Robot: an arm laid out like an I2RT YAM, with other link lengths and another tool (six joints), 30 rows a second.
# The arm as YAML. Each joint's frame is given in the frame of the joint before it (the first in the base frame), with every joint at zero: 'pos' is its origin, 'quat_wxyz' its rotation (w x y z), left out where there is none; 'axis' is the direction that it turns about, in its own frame. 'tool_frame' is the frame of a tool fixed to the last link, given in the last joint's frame.
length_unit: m
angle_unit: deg
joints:
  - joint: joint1
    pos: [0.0, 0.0, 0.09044]
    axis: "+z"
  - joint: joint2
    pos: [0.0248, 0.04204, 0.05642]
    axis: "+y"
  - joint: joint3
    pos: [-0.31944, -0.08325, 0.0]
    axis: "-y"
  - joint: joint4
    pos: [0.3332, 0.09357, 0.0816]
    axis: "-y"
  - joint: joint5
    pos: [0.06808, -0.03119, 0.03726]
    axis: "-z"
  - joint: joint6
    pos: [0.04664, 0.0, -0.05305]
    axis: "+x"
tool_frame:
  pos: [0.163, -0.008, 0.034]
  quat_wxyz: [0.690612, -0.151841, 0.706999, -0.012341]
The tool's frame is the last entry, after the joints.
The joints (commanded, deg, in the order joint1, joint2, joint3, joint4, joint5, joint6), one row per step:
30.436, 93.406, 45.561, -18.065, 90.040, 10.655
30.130, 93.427, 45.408, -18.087, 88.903, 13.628
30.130, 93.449, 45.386, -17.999, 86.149, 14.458
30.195, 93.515, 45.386, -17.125, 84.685, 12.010
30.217, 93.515, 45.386, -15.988, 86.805, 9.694
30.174, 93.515, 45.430, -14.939, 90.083, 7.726
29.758, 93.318, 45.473, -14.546, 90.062, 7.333
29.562, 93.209, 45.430, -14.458, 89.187, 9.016
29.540, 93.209, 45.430, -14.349, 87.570, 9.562
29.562, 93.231, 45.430, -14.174, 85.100, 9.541
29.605, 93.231, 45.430, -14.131, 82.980, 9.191
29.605, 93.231, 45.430, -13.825, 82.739, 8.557
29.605, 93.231, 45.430, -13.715, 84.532, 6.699
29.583, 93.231, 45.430, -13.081, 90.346, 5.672
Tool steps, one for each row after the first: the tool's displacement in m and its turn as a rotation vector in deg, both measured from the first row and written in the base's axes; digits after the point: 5 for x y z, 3 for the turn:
-0.00001, -0.00258, -0.00362, 2.307, -1.869, 0.131
0.00338, -0.00102, -0.01273, 4.953, -1.334, 1.162
0.00701, 0.00174, -0.01831, 5.246, 0.739, 1.916
0.00599, 0.00136, -0.01132, 2.941, 0.757, 1.171
0.00284, -0.00027, -0.00035, -0.054, 0.018, -0.283
0.00332, -0.00308, 0.00113, 0.083, -0.180, -0.690
0.00386, -0.00443, -0.00057, 1.677, -1.380, -0.491
0.00623, -0.00350, -0.00551, 3.258, -1.224, 0.207
0.01009, -0.00115, -0.01351, 5.235, -0.233, 1.339
0.01327, 0.00136, -0.02046, 6.712, 0.979, 2.354
0.01413, 0.00196, -0.02120, 6.711, 1.357, 2.515
0.01237, 0.00071, -0.01606, 4.420, 2.049, 1.775
0.00422, -0.00380, 0.00270, -0.208, -0.172, -1.005

